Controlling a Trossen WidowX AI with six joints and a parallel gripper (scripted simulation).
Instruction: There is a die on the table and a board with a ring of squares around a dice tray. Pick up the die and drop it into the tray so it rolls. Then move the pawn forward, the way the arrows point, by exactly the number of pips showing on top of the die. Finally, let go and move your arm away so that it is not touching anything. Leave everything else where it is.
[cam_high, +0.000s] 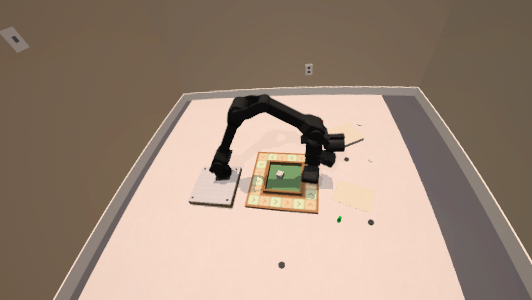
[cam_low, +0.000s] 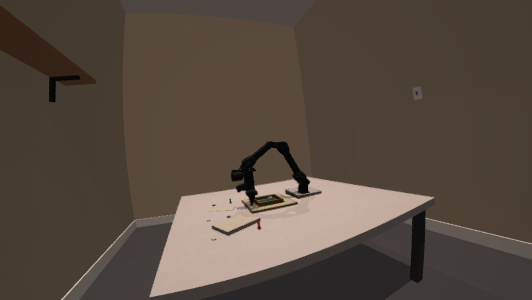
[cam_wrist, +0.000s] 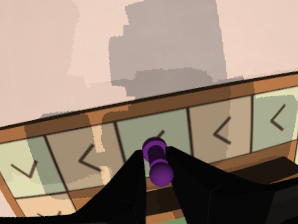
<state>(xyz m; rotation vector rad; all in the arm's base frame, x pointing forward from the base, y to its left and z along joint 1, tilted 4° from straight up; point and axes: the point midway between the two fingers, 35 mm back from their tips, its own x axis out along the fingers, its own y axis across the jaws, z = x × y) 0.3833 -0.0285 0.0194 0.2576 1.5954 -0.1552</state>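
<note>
Right now the green tray is 110 mm behind my gripper tip, 10 mm to the right of it and 10 mm below it. The rest, counted from my gripper tip: purple pawn: 10 mm above; then white die: 130 mm behind; then pale card: 160 mm ahead, 110 mm to the right, 20 mm below.
</note>
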